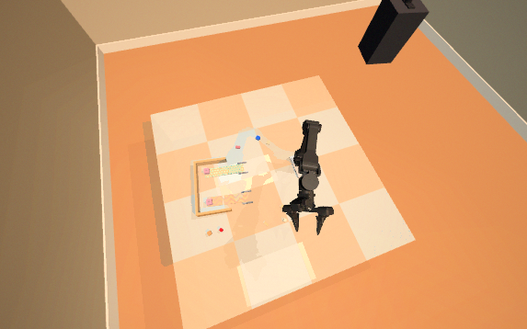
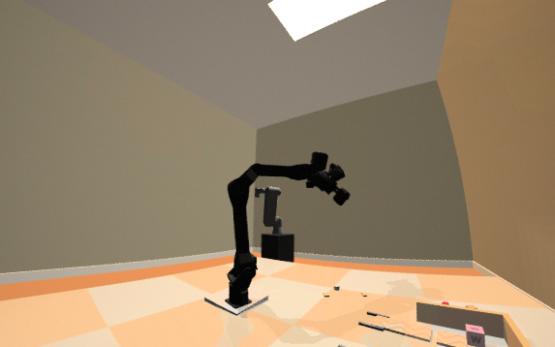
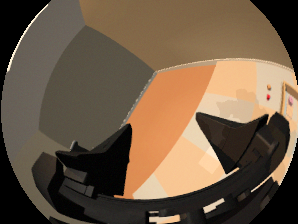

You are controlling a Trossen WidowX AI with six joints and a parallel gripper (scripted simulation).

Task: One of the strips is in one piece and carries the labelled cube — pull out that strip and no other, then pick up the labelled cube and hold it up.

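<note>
The pink block lies 23 cm ahead of my gripper tip, 59 cm to the right of it and 39 cm below it.
</note>
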